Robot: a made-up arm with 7 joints.
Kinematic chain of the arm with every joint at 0, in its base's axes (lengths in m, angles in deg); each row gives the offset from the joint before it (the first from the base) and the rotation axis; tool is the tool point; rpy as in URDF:
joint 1: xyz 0 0 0 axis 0.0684 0.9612 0.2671
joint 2: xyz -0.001 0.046 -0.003 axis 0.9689 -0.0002 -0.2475
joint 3: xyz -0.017 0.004 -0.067 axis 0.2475 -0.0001 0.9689
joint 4: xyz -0.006 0 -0.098 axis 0.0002 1 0
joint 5: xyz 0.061 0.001 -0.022 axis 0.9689 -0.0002 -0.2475
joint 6: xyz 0.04 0 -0.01 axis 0.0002 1 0
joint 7: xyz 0.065 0 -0.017 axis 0.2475 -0.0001 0.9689
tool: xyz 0 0 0 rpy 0 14.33 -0.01
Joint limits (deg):
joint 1: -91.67..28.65
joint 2: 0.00..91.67
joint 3: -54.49..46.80
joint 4: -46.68..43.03
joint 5: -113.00..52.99
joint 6: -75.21..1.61
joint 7: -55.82..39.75
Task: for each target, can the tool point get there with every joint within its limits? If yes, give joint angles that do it. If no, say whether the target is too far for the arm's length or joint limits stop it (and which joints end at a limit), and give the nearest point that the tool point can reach.
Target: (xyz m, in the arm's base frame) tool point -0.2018 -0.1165 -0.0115
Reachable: no: joint limits stop it (at a limit: joint 1, joint 3, joint 4, joint 5, joint 6) | nearest point -0.0459 -0.0281 -0.0631 | short by 0.186 m
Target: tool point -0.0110 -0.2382 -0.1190
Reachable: no: joint limits stop it (at a limit: joint 2, joint 3, joint 5) | nearest point 0.0062 -0.1055 -0.1509 | short by 0.138 m
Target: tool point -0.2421 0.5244 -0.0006
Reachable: no: too far | nearest point -0.0773 0.3358 -0.0601 | short by 0.257 m
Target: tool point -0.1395 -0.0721 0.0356
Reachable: no: joint limits stop it (at a limit: joint 1, joint 3, joint 4, joint 5, joint 6) | nearest point -0.0326 -0.0420 -0.0510 | short by 0.141 m
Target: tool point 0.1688 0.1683 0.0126
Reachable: yes | joints -20.70 47.51 32.28 -20.10 22.60 -12.25 -10.89
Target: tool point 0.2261 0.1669 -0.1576
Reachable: yes | joints -32.13 58.58 -36.89 23.78 -59.42 -6.55 29.55
